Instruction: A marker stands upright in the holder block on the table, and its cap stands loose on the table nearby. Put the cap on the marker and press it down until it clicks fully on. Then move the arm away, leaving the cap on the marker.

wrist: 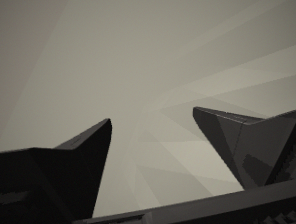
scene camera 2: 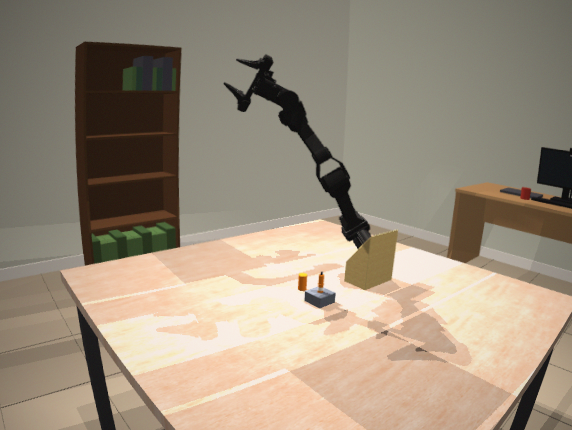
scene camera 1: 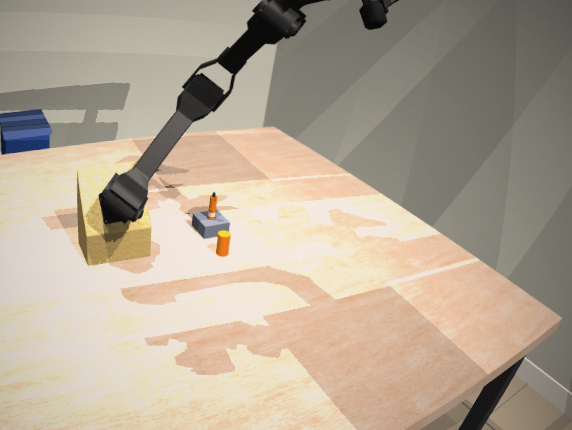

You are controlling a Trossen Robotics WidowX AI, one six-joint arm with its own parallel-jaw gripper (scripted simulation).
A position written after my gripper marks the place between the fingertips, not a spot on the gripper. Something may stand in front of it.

My gripper (scene camera 2: 229,71) is open and holds nothing.
My gripper shows as well in the wrist view (wrist: 152,116).
